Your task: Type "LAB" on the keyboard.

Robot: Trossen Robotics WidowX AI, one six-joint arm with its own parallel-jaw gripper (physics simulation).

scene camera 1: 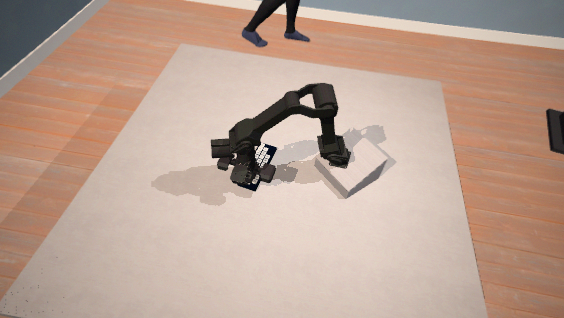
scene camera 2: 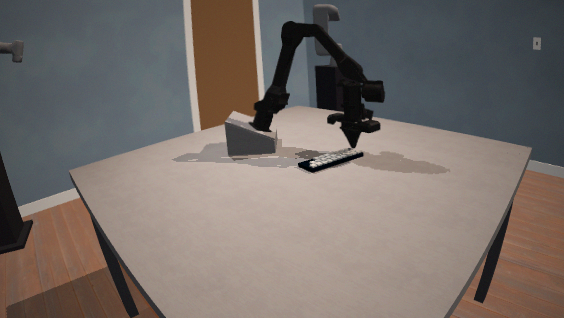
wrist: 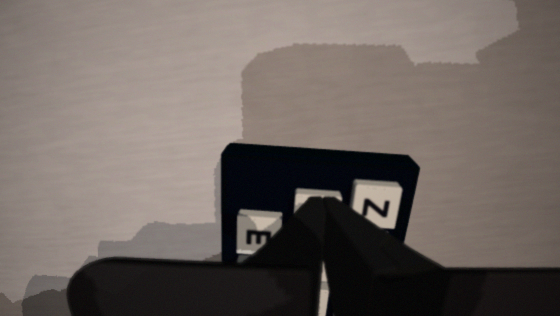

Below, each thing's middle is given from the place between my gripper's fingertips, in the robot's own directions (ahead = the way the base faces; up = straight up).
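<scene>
You'd find the dark blue keyboard [wrist: 262,186] 10 mm below my hand and 90 mm to the right of it.
</scene>
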